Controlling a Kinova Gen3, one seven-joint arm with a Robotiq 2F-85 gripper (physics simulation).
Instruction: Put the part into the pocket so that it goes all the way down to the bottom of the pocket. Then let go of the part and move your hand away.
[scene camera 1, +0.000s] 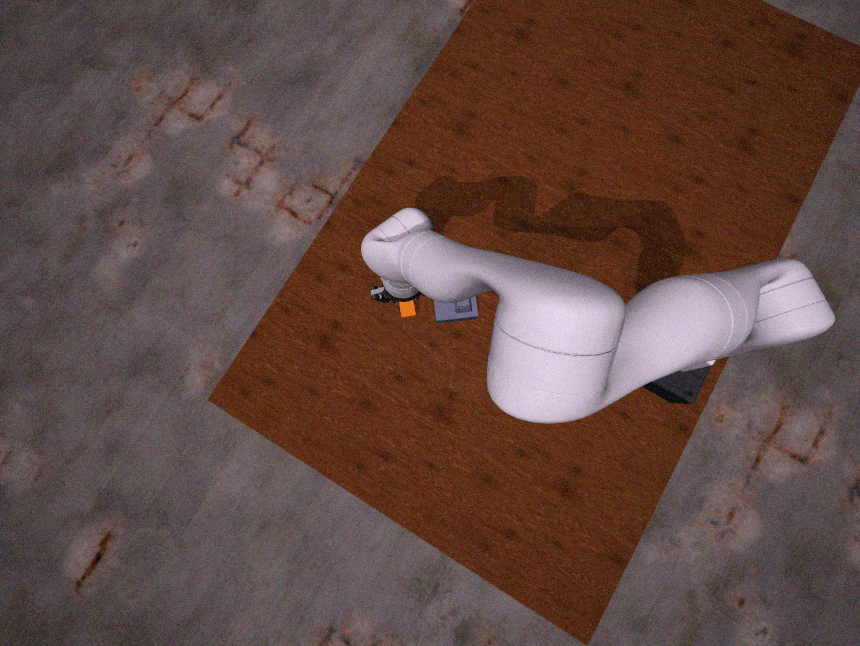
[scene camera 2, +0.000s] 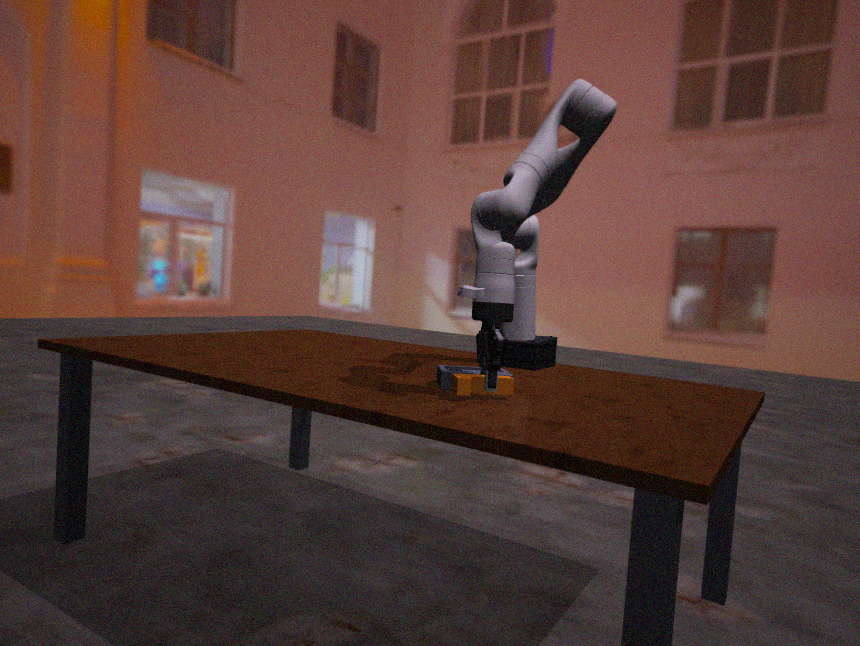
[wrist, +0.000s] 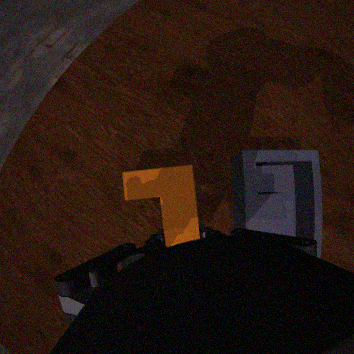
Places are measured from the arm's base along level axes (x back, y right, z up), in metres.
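Pixels of known places: gripper, between the fingertips: (scene camera 2: 488, 390) (wrist: 180, 235); arm's base, origin of its link: (scene camera 2: 517, 338).
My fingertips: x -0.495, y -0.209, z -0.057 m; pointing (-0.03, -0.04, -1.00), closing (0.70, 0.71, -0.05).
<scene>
For each thing: its top centre in the pictures, then the offset to it from my fingertips. Level surfaces: height alone.
- orange L-shaped part, centre of its top: (wrist: 162, 232) (scene camera 2: 484, 376) (scene camera 1: 397, 292) dx -0.018, dy -0.002, dz +0.027 m
- grey block with the L-shaped pocket, centre of its top: (wrist: 288, 220) (scene camera 2: 474, 369) (scene camera 1: 453, 286) dx +0.071, dy +0.076, dz +0.022 m
- brown wooden table, height of its surface: dz -0.015 m
My gripper (scene camera 2: 490, 377) (wrist: 180, 235) is shut on the orange L-shaped part (scene camera 1: 407, 308) (scene camera 2: 472, 385) (wrist: 175, 200) and holds it low, at about the level of the table top. The grey block with the L-shaped pocket (scene camera 1: 456, 308) (scene camera 2: 449, 372) (wrist: 281, 197) stands on the table just beside the part, apart from it. In the wrist view the block is to the right of the part and its pocket shows open. I cannot tell whether the part touches the table. The fingertips are mostly hidden under the gripper's black body.
The brown wooden table (scene camera 1: 556, 104) (scene camera 2: 207, 362) (wrist: 88, 140) bears only the block and the arm's black base (scene camera 1: 678, 386) (scene camera 2: 533, 350) at its far edge. The white arm reaches over the table's middle. The table's left edge is close, in the wrist view.
</scene>
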